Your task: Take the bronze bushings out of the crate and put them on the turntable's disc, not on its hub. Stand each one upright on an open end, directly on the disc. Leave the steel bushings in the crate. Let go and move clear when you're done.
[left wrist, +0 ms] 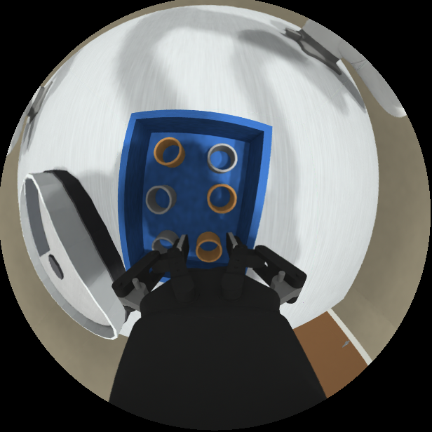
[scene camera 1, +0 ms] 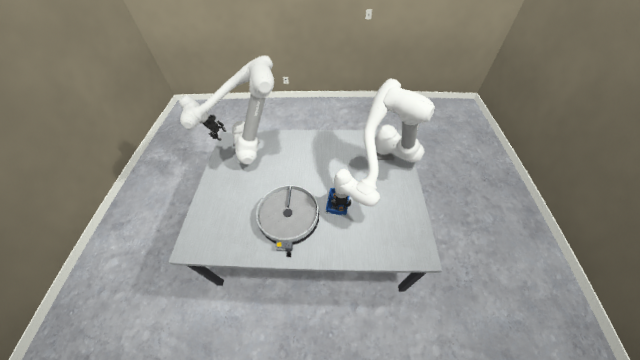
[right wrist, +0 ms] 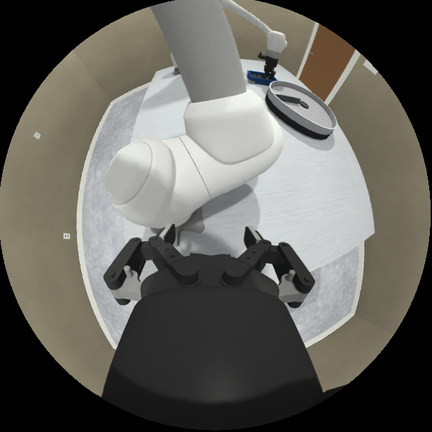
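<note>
A blue crate (left wrist: pixel 195 116) (scene camera 1: pixel 330 210) (right wrist: pixel 256 80) holds three bronze bushings (left wrist: pixel 175 161) (left wrist: pixel 221 198) (left wrist: pixel 208 247) and three steel bushings (left wrist: pixel 222 158) (left wrist: pixel 160 199) (left wrist: pixel 164 242), all standing upright. My left gripper (left wrist: pixel 206 240) is open over the crate, its fingers on either side of the nearest bronze bushing and not gripping it; one finger partly hides the nearest steel bushing. My right gripper (right wrist: pixel 209 232) (scene camera 1: pixel 221 131) is open and empty, far from the crate at the upper left of the scene view. The turntable's disc (scene camera 1: pixel 272 212) bears no bushing; its dark hub (scene camera 1: pixel 287 213) is at the centre.
The turntable's raised rim (scene camera 1: pixel 258 218) (left wrist: pixel 89 250) stands beside the crate. A dark bar (scene camera 1: pixel 289 196) runs from near the hub to the rim. A small box with a yellow part (scene camera 1: pixel 279 245) sits at the turntable's front. The table (scene camera 1: pixel 370 250) carries both arms.
</note>
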